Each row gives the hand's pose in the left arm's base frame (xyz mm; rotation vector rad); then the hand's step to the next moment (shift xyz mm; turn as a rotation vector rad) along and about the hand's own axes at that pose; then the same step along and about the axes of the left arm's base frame.
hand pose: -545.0 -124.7 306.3 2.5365 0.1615 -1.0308
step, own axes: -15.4 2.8 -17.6 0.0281 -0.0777 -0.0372
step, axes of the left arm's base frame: 0.9 5.1 23.0 0.0248 0.0849 -0.0198
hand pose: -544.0 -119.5 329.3 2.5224 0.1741 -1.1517
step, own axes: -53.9 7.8 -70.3 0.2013 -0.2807 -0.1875
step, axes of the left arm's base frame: 16.1 21.0 84.9 0.1930 0.3227 -0.1146
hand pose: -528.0 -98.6 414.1 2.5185 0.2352 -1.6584
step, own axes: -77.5 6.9 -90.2 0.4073 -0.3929 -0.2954
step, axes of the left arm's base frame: 52.5 4.6 106.8 0.3486 0.4658 -0.2627
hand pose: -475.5 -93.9 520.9 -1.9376 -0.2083 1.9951
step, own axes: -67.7 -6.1 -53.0 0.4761 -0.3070 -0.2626
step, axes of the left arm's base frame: 53.5 -25.1 62.7 0.3034 0.4145 -0.3550
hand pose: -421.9 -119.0 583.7 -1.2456 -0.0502 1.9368
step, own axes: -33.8 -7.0 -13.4 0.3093 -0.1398 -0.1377
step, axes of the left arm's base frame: 20.7 -22.1 21.3 0.1355 0.2417 -0.2396
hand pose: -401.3 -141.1 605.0 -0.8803 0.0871 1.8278
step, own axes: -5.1 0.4 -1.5 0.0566 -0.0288 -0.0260
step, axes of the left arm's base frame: 1.3 -4.8 1.8 0.0279 0.0453 -0.0434
